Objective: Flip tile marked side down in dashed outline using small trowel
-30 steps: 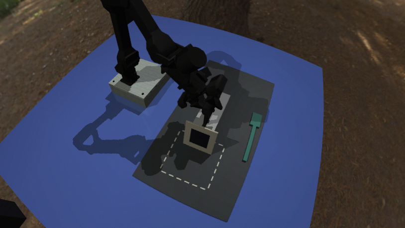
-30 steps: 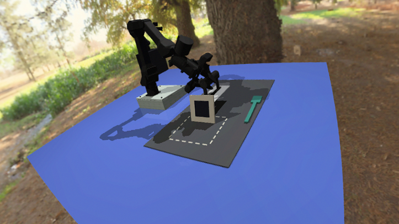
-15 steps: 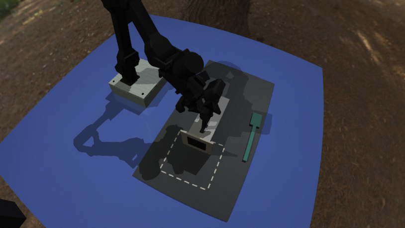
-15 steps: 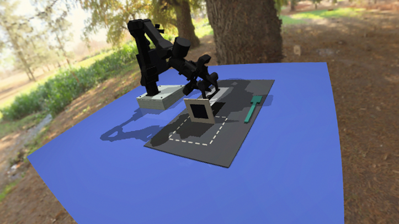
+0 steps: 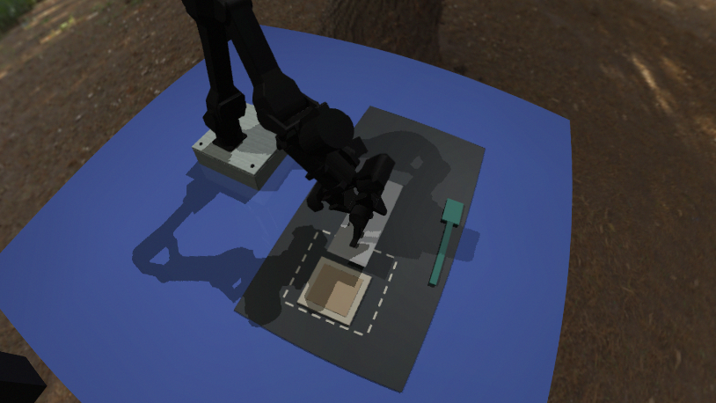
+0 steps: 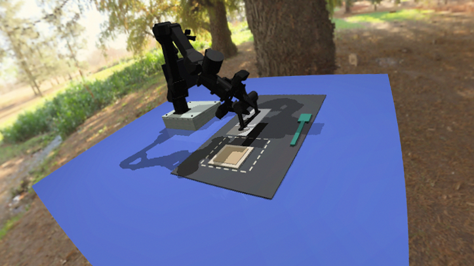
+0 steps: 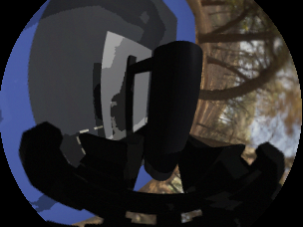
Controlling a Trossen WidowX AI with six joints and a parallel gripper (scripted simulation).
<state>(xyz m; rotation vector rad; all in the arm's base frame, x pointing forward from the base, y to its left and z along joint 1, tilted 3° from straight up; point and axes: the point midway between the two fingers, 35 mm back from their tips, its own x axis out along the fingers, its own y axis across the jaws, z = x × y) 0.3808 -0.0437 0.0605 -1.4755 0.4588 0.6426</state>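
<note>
The dark mat is 1 cm behind my gripper tip, 6 cm to the left of it and 11 cm below it. Also, from my gripper tip: green trowel (13 cm ahead, 9 cm to the left, 9 cm below); tile (2 cm behind, 13 cm to the right, 9 cm below).
</note>
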